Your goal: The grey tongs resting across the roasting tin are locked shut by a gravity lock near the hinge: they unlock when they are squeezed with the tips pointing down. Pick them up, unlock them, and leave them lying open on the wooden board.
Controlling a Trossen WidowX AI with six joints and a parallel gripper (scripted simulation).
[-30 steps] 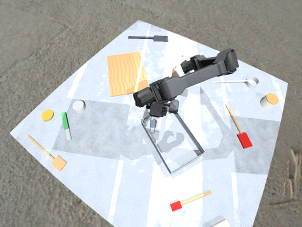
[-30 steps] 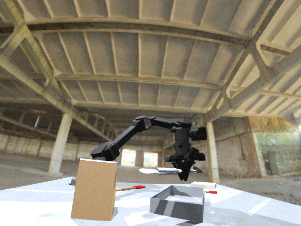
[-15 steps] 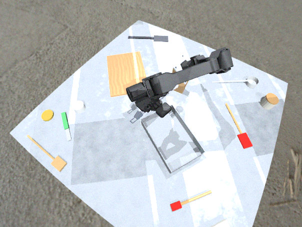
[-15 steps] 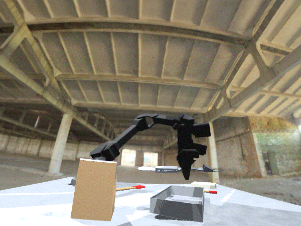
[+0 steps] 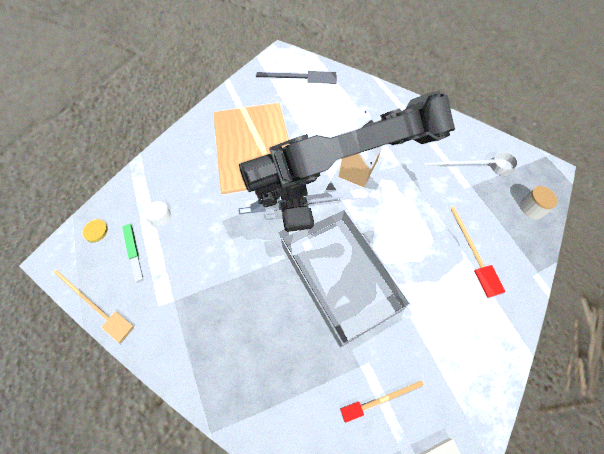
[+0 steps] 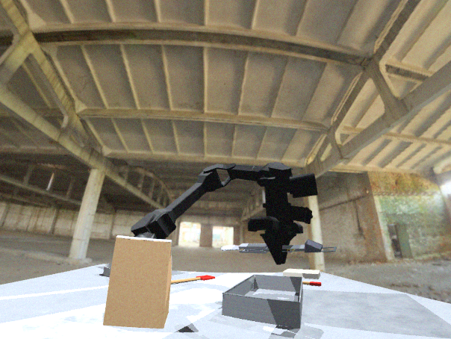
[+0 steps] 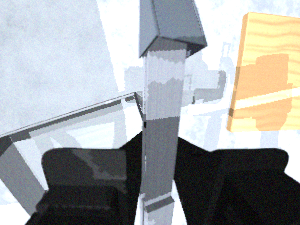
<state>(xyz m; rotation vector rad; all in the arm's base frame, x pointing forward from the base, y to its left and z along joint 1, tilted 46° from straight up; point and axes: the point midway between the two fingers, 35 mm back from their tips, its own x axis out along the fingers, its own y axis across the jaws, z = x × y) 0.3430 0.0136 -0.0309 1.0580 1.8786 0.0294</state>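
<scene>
My gripper tip is now 320 mm to the left of the wooden board, 190 mm past it and 130 mm above it. The rest, counted from my gripper tip: roasting tin: 180 mm to the left, 110 mm below, 10 mm ahead; then yellow disc: 460 mm to the right, 340 mm ahead, 130 mm below; then white puck: 350 mm to the right, 190 mm ahead, 120 mm below.
</scene>
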